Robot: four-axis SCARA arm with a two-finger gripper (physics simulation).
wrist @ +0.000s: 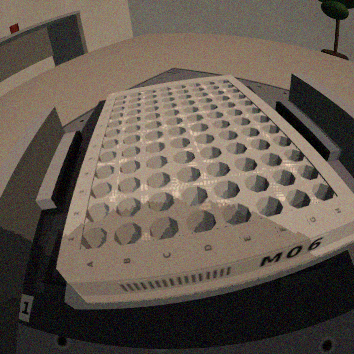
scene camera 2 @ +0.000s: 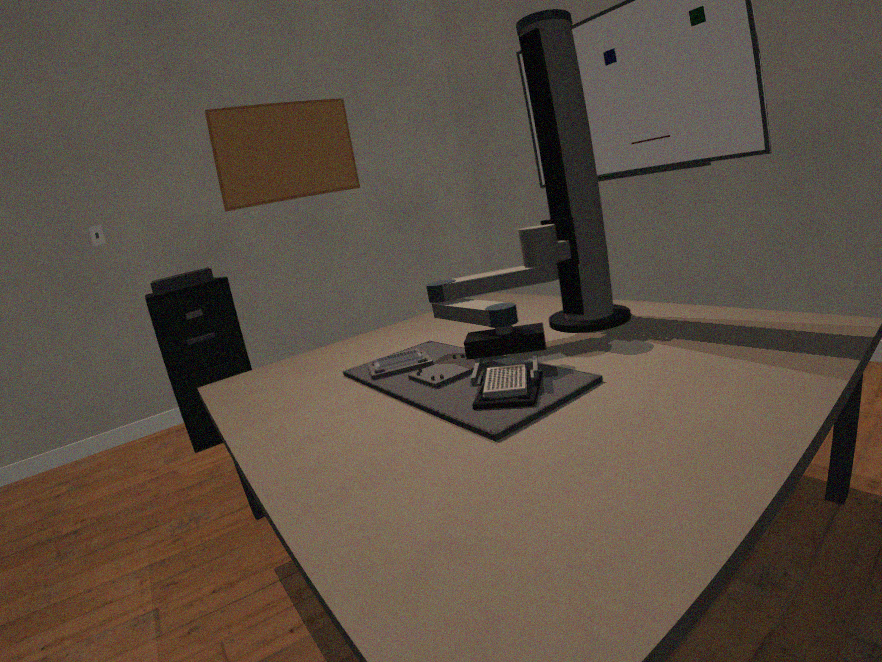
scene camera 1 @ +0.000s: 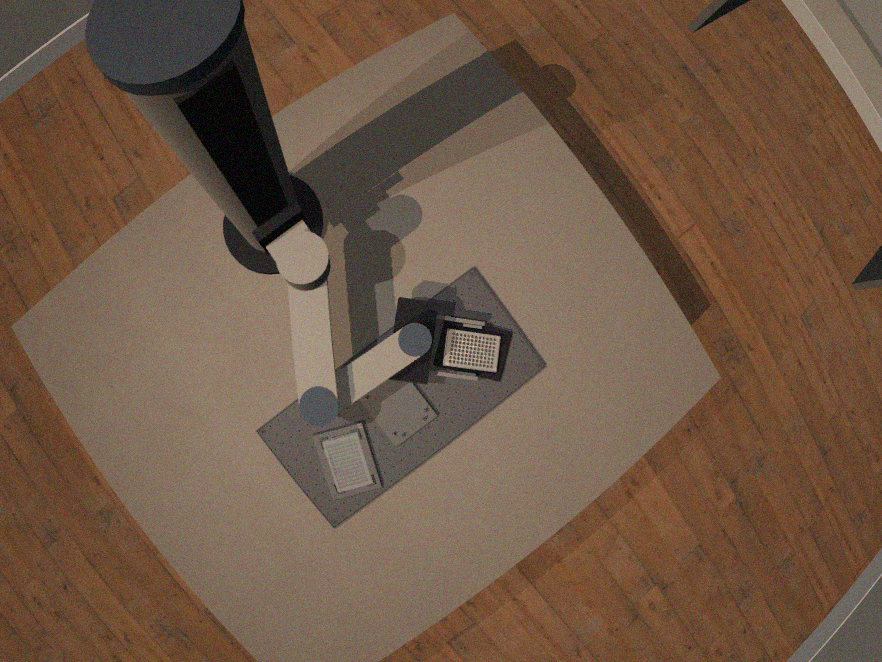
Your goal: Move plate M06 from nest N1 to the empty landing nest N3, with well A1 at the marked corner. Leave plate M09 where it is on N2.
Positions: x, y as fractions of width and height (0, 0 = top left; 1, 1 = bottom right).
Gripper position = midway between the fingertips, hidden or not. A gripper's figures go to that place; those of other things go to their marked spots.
Labels:
The gripper (wrist: 0.51, 0.28) is 0.11 m from the lens. A dark nest (wrist: 0.87, 0.84) is 0.07 m from the lens.

